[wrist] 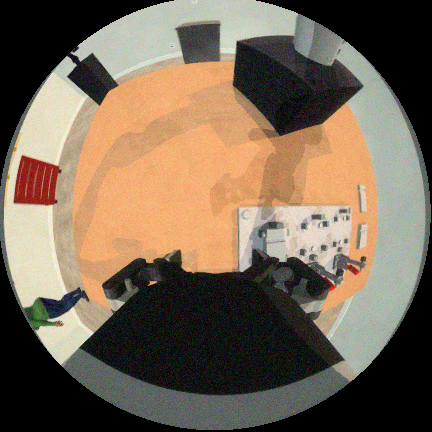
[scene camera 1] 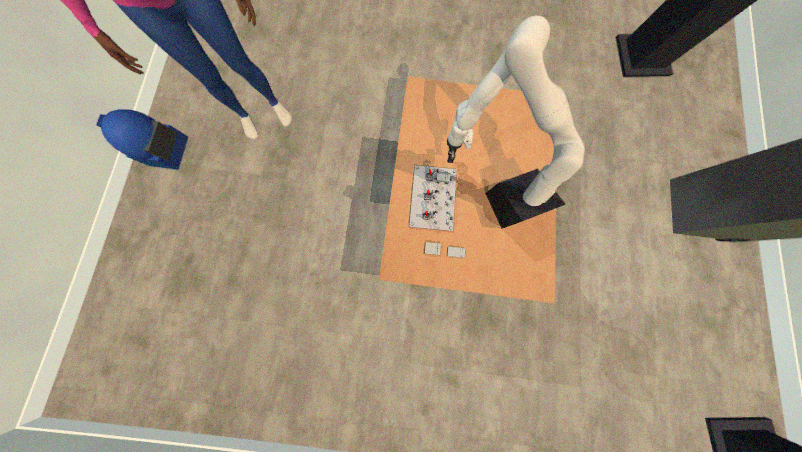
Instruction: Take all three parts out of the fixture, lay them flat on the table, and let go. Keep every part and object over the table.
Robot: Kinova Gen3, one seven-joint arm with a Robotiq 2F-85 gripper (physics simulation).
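The fixture, a light grey plate [scene camera 1: 416, 204] [wrist: 247, 240] with pegs and red-handled toggle clamps, lies on the orange table [scene camera 1: 477, 269] [wrist: 175, 200]. One pale grey part [scene camera 1: 443, 176] [wrist: 275, 241] sits in the fixture at the end nearest my gripper. Two other pale parts lie flat on the table beyond the fixture's opposite end: one part [scene camera 1: 432, 248] and another part [scene camera 1: 456, 251]; in the wrist view they show at the right, a part [wrist: 362, 198] and a part [wrist: 362, 236]. My gripper [scene camera 1: 450, 161] [wrist: 216, 257] is open and empty, above the table by the fixture's near edge.
The black robot base [scene camera 1: 505, 207] [wrist: 270, 85] stands on the table to the right of the fixture in the scene view. Clamps with red handles [scene camera 1: 427, 193] [wrist: 353, 269] rise along the fixture's left side in the scene view. The table's left edge runs close beside the fixture.
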